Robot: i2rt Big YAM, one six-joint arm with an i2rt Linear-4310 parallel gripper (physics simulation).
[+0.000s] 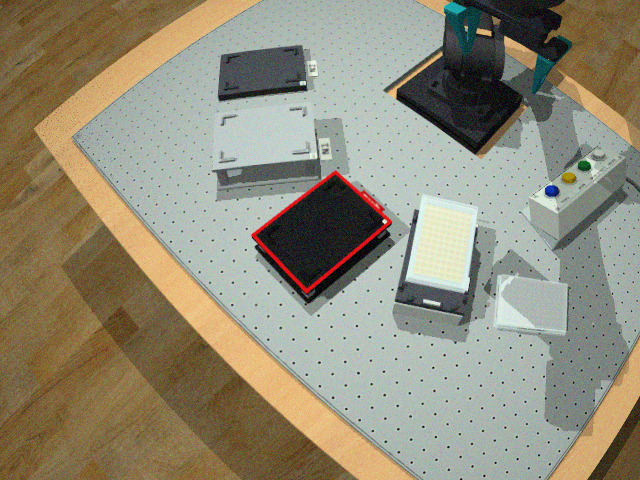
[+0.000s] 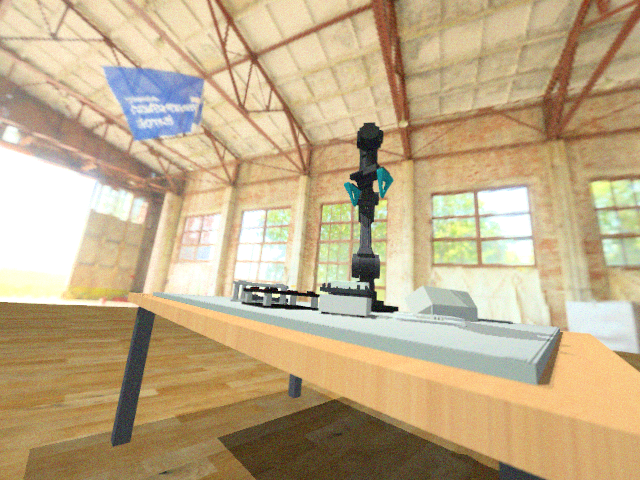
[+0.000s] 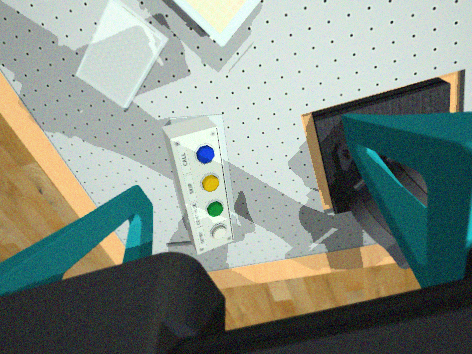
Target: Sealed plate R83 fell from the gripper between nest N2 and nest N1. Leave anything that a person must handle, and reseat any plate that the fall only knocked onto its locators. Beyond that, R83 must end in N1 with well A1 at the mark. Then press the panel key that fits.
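Places are measured from the arm's base along level axes (x right, y ahead, z up), in centimetres.
Where they show: gripper, fingertip midpoint: (image 1: 500,71) (image 2: 367,201) (image 3: 238,164); arm's base, link origin: (image 1: 463,96).
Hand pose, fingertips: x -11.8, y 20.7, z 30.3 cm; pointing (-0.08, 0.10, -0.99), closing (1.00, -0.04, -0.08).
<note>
Things, the pixels of their top centre, and the offset from my fingertips. "spot": a spot on its surface instead.
- Clear plate R83, top centre: (image 1: 534,303) (image 3: 117,58) (image 2: 425,314) dx -18.8, dy +6.3, dz -31.0 cm
- Nest N1, top centre: (image 1: 262,131) (image 2: 263,282) dx +30.8, dy +11.4, dz -25.9 cm
- Nest N2, top centre: (image 1: 260,66) (image 2: 267,295) dx +45.5, dy -2.6, dz -30.1 cm
- key panel, top centre: (image 3: 196,204) (image 1: 588,175) (image 2: 441,288) dx -16.1, dy -16.2, dz -24.0 cm
- yellow-welled plate, top centre: (image 1: 445,238) (image 2: 350,279) dx -2.1, dy +10.1, dz -24.3 cm
- dark nest, surface spot: (image 1: 434,299) spot: dx -5.8, dy +17.2, dz -27.0 cm
- red-rimmed black nest, top centre: (image 1: 321,226) (image 2: 283,288) dx +13.4, dy +17.8, dz -27.8 cm
Clear plate R83 (image 1: 531,305) (image 3: 120,55) lies flat on the pegboard, right of the dark nest; its print is not readable. Nest N1 (image 1: 263,136) is a raised grey stand with corner locators, bare on top, with a small white mark at its front right corner. Nest N2 (image 1: 262,70), dark and low, is bare behind it. The key panel (image 1: 578,191) (image 2: 439,304) (image 3: 186,150) has blue (image 3: 205,154), yellow (image 3: 210,183), green (image 3: 215,208) and white (image 3: 219,231) keys. My gripper (image 1: 500,72) (image 2: 369,201) (image 3: 238,164) is open and empty, high above the panel side of the board.
A yellow-welled plate (image 1: 444,245) (image 3: 220,15) rests on a dark nest (image 1: 434,299), shifted back so front locators show. A red-rimmed black nest (image 1: 323,232) stands between it and N1. My arm's base (image 1: 460,105) (image 3: 390,105) is behind the panel's left side.
</note>
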